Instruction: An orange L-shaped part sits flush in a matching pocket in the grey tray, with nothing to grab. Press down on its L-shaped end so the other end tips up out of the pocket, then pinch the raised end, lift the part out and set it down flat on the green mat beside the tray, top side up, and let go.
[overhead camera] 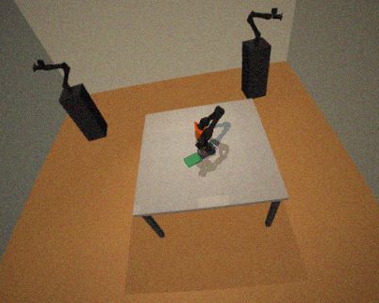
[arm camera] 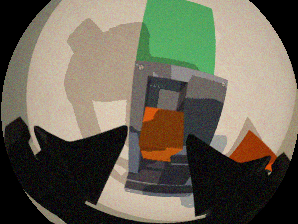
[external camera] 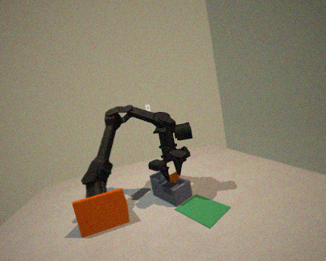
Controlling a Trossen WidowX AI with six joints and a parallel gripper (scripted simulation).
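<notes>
Right now the orange L-shaped part is 30 mm behind my gripper tip, 30 mm to the left of it and 30 mm below it. Round my gripper tip: green mat 20 mm ahead, 140 mm to the right, 80 mm below.
</notes>
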